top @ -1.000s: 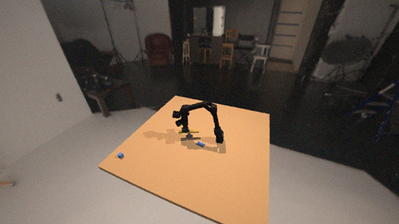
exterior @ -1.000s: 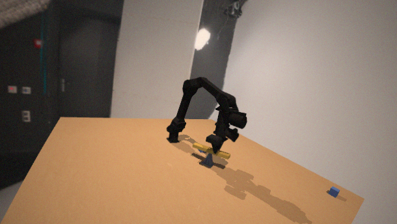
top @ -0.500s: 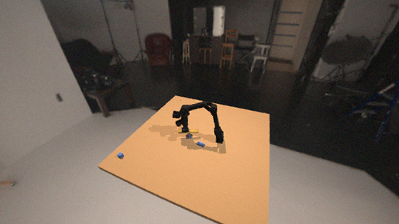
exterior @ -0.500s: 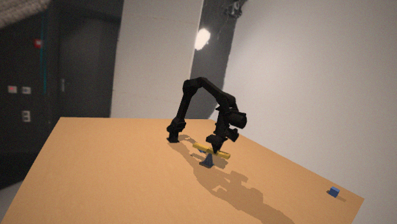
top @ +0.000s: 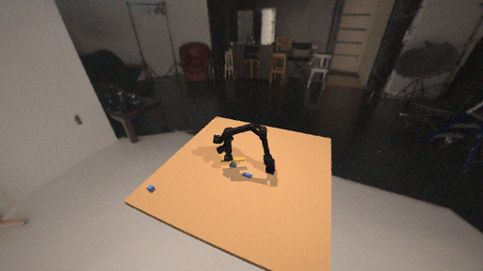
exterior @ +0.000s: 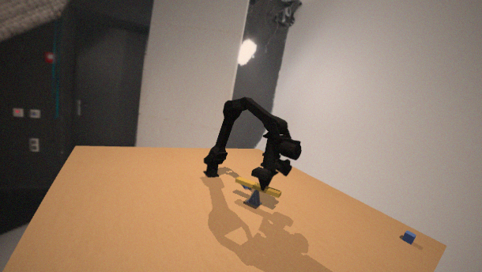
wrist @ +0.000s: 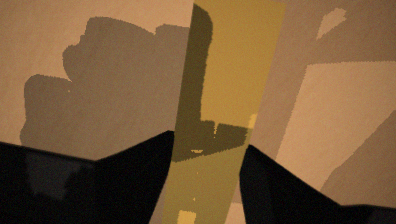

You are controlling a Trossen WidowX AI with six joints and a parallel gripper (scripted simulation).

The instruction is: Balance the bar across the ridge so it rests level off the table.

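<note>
Right now the yellow bar is 3 cm behind my gripper tip and 1 cm to the right of it. The rest, counted from my gripper tip: blue cube: 42 cm to the left, 42 cm ahead, 6 cm below.
</note>
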